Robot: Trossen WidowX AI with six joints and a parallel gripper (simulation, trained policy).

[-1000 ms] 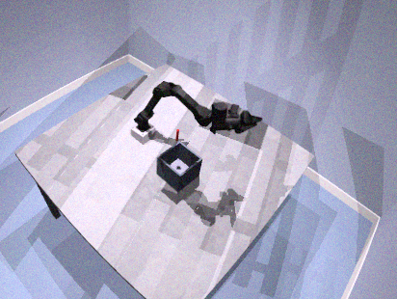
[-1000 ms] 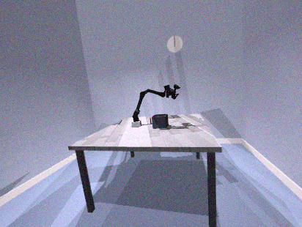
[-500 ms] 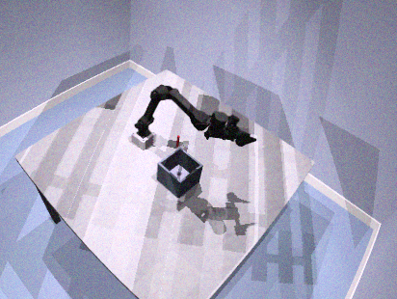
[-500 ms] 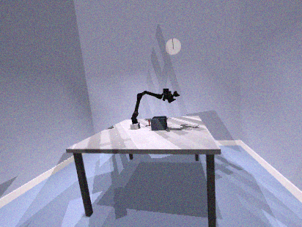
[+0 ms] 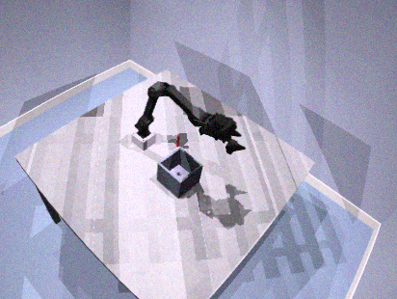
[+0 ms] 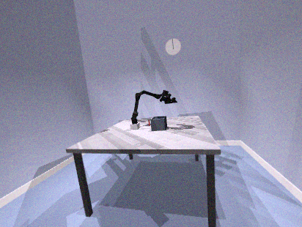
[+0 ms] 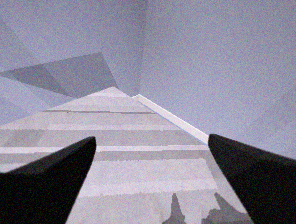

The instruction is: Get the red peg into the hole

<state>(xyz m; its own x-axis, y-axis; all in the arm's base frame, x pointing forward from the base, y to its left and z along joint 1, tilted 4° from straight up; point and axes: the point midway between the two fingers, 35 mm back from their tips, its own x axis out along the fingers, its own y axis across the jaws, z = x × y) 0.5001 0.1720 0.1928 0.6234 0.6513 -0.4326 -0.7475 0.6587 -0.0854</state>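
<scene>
Right now the red peg is 36 cm behind my gripper tip, 6 cm to the right of it and 24 cm below it.
</scene>
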